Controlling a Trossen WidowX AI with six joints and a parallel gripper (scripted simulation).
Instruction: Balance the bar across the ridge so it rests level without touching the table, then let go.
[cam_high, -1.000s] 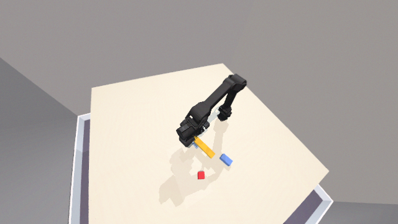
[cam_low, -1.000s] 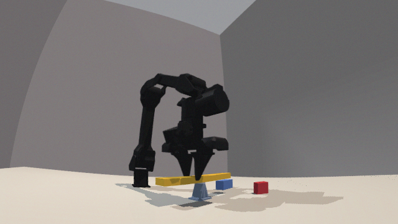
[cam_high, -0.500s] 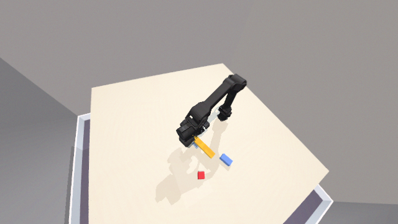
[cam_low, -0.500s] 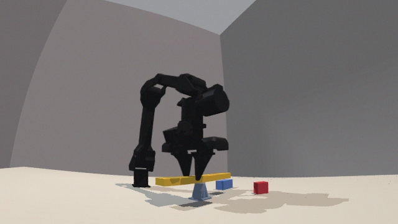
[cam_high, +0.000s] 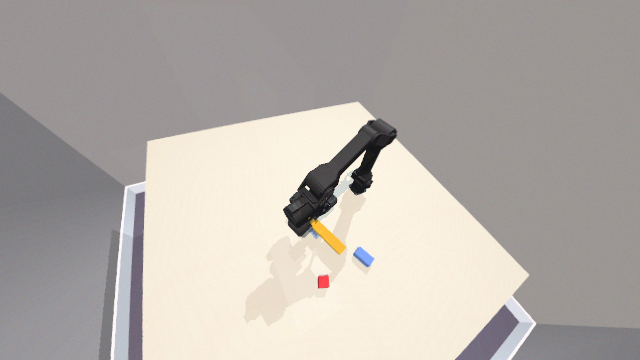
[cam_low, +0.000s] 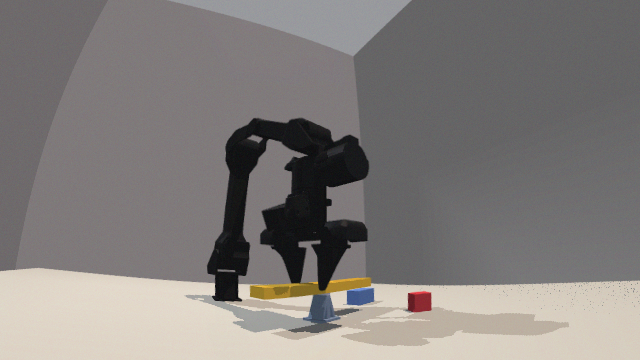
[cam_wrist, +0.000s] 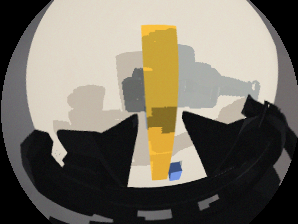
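My gripper tip is 3 cm to the right of the yellow bar and 1 cm past it. Also, from my gripper tip: blue block: 19 cm to the left, 12 cm behind, 4 cm below; then red cube: 20 cm to the left, 5 cm ahead, 4 cm below.
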